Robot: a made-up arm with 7 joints. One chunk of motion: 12 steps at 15 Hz.
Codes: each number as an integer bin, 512 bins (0 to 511) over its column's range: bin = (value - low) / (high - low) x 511, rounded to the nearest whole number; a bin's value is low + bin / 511 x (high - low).
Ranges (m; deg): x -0.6..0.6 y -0.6..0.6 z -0.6..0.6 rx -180..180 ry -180..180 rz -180..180
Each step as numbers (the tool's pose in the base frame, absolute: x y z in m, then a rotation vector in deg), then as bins.
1 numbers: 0.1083 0.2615 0.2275 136.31 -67.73 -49.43
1 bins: 302 367 352 449 159 185
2 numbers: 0.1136 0.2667 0.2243 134.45 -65.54 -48.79
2 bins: 304 369 351 446 162 186
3 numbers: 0.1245 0.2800 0.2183 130.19 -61.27 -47.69
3 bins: 309 375 348 440 169 188
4 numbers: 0.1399 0.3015 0.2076 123.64 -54.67 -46.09
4 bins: 315 384 344 431 178 190
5 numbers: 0.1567 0.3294 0.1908 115.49 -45.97 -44.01
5 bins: 322 396 337 419 190 193
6 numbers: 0.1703 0.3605 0.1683 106.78 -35.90 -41.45
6 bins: 328 409 327 407 205 197
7 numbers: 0.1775 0.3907 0.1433 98.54 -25.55 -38.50
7 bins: 331 422 317 395 219 201
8 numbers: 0.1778 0.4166 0.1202 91.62 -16.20 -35.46
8 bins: 331 433 307 386 233 205
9 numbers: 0.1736 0.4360 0.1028 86.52 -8.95 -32.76
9 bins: 329 441 299 378 243 209
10 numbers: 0.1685 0.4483 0.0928 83.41 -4.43 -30.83
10 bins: 327 446 295 374 249 212
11 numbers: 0.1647 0.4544 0.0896 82.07 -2.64 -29.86
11 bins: 326 449 294 372 252 213
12 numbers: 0.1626 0.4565 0.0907 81.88 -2.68 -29.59
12 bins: 325 450 294 372 252 213
